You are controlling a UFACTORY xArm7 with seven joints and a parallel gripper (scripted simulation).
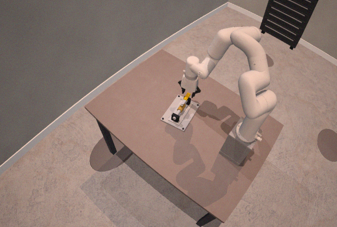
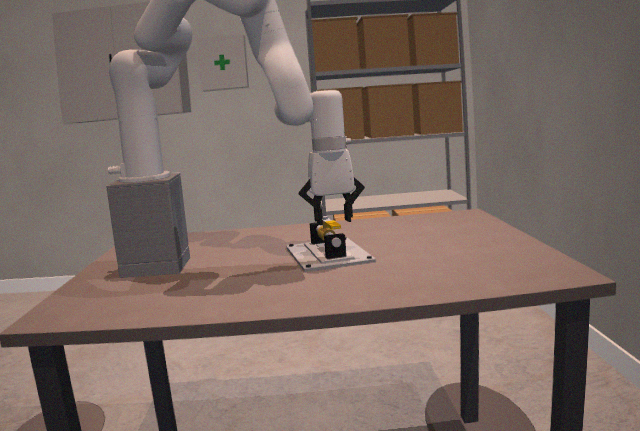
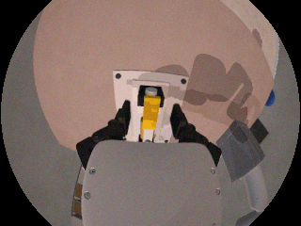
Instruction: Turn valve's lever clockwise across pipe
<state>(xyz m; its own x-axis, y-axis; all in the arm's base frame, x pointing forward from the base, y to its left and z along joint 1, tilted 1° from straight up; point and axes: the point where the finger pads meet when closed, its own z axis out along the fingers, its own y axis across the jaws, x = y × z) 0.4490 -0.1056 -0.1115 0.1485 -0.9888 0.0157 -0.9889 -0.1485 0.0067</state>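
Right now my hand is 1 cm past the yellow lever, 5 cm to the right of it and 2 cm above it. The rest, counted from my hand: baseplate: 1 cm behind, 8 cm to the left, 11 cm below.
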